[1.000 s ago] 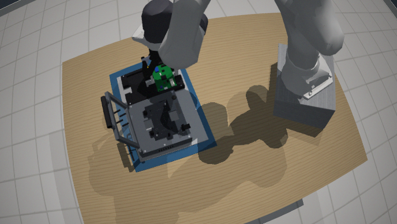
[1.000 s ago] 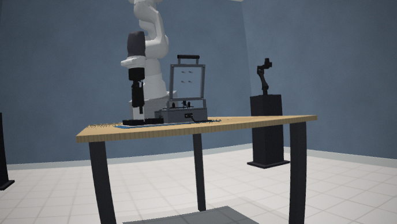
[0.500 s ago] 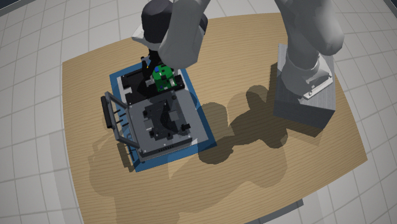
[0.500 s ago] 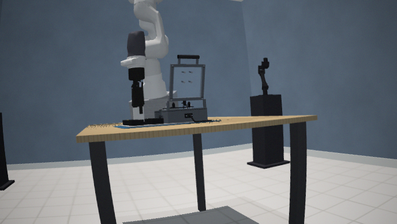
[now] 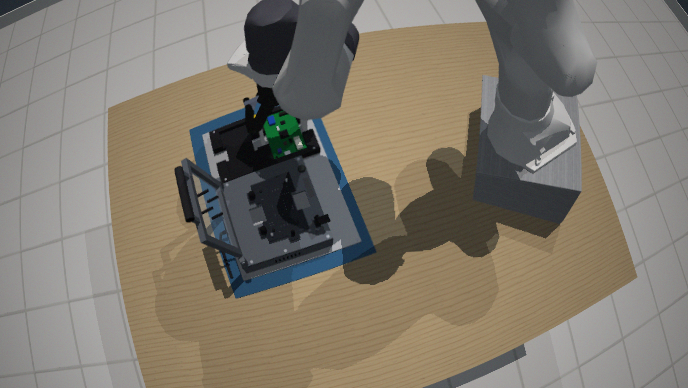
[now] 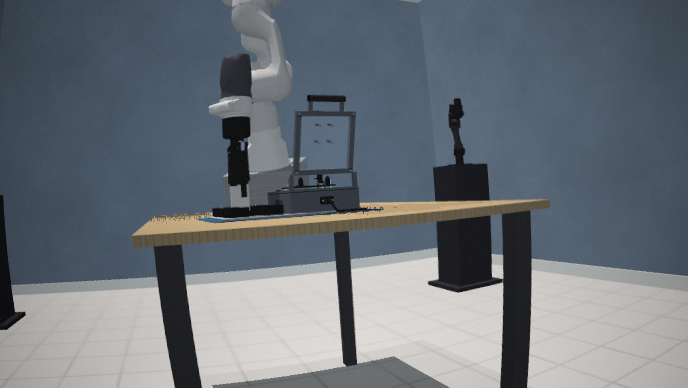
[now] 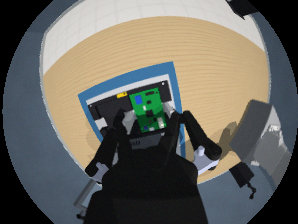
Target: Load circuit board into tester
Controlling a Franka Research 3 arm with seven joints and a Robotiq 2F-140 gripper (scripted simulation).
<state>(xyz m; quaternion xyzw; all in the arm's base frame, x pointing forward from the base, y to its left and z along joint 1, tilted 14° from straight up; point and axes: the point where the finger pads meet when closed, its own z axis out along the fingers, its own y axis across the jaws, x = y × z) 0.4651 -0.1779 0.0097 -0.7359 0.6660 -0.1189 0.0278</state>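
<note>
The green circuit board is 20 mm below my hand. Also, from my hand: black post 20 mm behind, 230 mm to the left, 50 mm above; see-through lid 170 mm ahead, 190 mm to the left, 140 mm above.
</note>
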